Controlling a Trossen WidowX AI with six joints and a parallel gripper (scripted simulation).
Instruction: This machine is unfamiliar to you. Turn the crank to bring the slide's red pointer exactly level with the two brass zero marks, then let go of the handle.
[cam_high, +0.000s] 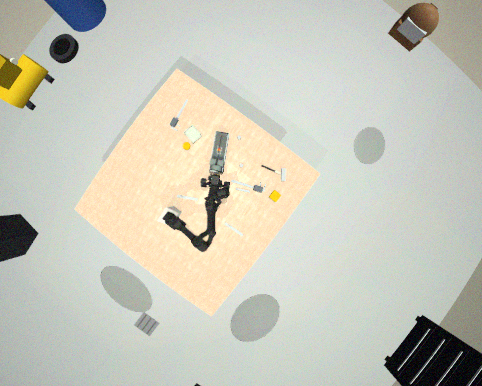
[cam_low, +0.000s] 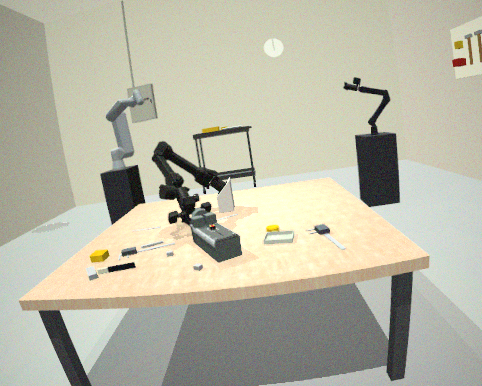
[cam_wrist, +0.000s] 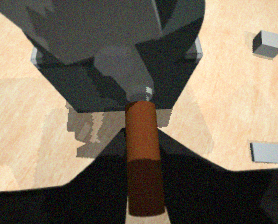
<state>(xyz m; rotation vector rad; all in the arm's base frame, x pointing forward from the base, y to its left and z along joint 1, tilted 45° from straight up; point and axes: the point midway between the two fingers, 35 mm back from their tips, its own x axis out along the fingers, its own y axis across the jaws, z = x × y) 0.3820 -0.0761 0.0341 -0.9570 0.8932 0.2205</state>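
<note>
Now: the crank 40 mm above my gripper tip. Also, from my gripper tip: red pointer (140 mm ahead, 100 mm to the left, 50 mm above); brown crank handle (30 mm above, 10 mm to the right, 10 mm behind); yellow disc (300 mm to the left, 30 mm below, 20 mm ahead).
</note>
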